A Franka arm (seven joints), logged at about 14 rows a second.
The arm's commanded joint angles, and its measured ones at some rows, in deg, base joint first. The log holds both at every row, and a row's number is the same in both.
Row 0, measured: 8.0 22.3 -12.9 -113.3 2.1 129.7 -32.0
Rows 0 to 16, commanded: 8.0 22.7 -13.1 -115.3 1.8 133.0 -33.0; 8.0 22.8 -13.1 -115.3 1.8 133.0 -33.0; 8.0 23.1 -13.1 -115.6 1.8 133.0 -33.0; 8.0 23.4 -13.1 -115.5 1.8 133.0 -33.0; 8.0 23.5 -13.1 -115.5 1.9 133.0 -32.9; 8.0 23.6 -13.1 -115.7 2.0 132.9 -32.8; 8.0 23.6 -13.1 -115.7 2.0 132.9 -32.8; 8.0 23.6 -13.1 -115.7 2.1 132.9 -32.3; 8.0 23.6 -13.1 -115.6 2.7 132.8 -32.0; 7.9 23.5 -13.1 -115.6 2.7 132.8 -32.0; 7.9 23.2 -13.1 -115.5 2.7 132.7 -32.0; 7.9 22.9 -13.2 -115.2 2.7 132.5 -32.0; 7.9 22.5 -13.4 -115.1 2.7 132.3 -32.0; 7.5 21.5 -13.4 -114.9 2.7 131.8 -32.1; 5.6 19.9 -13.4 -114.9 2.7 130.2 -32.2; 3.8 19.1 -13.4 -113.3 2.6 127.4 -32.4; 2.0 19.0 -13.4 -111.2 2.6 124.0 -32.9
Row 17, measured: 5.8 21.7 -13.7 -113.5 2.2 129.5 -31.8
